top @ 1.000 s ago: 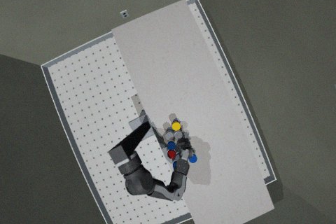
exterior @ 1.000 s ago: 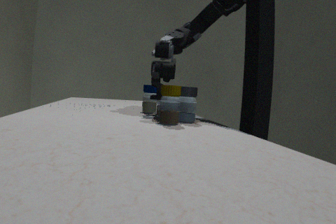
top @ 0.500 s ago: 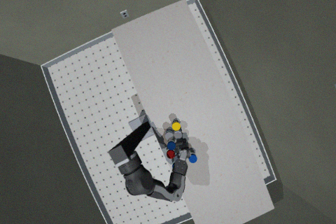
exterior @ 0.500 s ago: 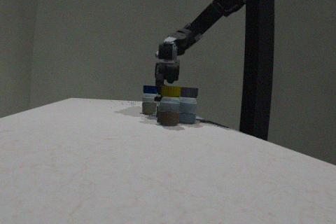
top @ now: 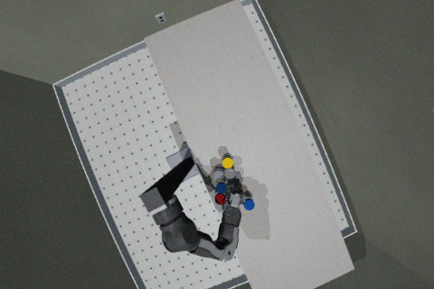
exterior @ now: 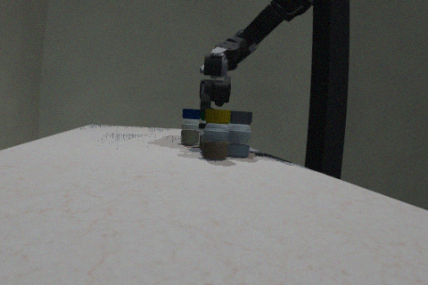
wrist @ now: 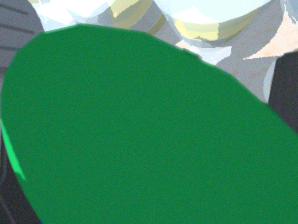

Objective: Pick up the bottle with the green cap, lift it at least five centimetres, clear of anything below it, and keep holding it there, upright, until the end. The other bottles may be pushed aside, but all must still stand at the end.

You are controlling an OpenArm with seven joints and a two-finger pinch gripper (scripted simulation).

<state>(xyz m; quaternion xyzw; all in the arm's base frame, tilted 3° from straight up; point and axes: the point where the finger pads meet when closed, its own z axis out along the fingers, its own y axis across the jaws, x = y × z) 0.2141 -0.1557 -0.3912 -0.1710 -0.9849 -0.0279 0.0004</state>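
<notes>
Right now the blue bottle is 6 cm behind my hand, 4 cm to the left of it and 1 cm below it. From my hand the other things lie so: blue-capped bottle: 3 cm ahead, 10 cm to the right, 1 cm below; red-capped bottle: 9 cm behind, 1 cm to the right, 1 cm below.
</notes>
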